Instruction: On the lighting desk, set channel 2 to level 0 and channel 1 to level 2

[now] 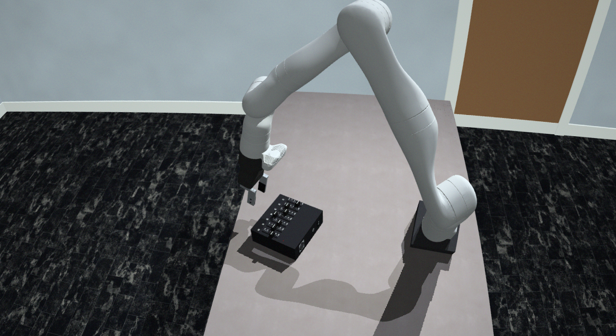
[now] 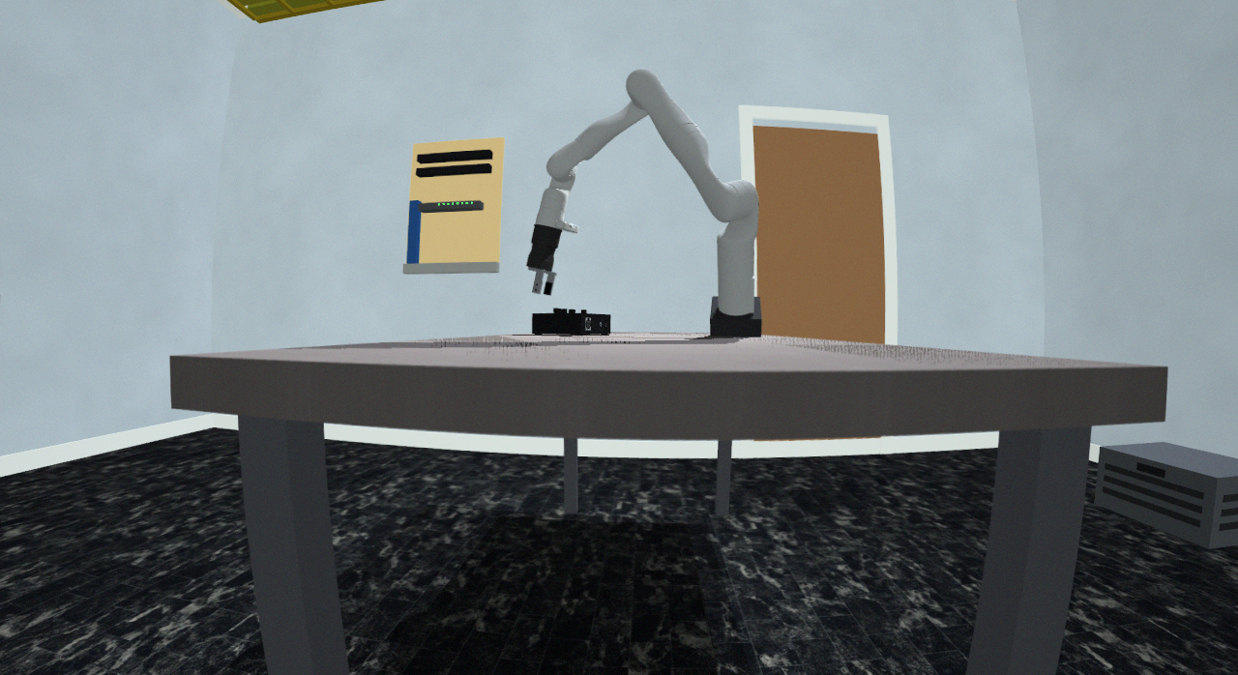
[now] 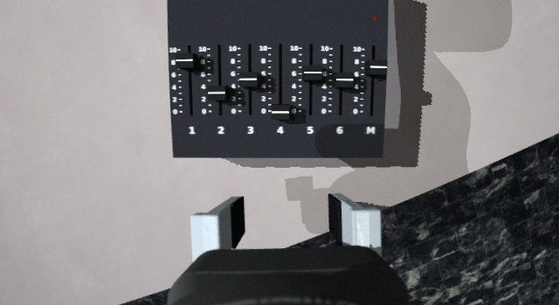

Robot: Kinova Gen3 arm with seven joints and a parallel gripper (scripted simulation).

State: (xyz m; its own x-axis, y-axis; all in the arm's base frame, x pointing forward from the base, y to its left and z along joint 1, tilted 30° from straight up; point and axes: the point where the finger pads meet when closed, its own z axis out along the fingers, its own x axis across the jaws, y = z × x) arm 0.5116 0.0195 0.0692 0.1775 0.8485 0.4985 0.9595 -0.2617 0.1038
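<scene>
The channel 1 cap lies 10 cm behind my hand, 6 cm below it and 5 cm to the right of it. The rest, counted from my hand: channel 2 cap (8 cm behind, 6 cm below, 3 cm to the right); then channel 3 cap (8 cm behind, 6 cm below, 1 cm to the right); then channel 4 cap (6 cm below, 5 cm behind, 1 cm to the left).
</scene>
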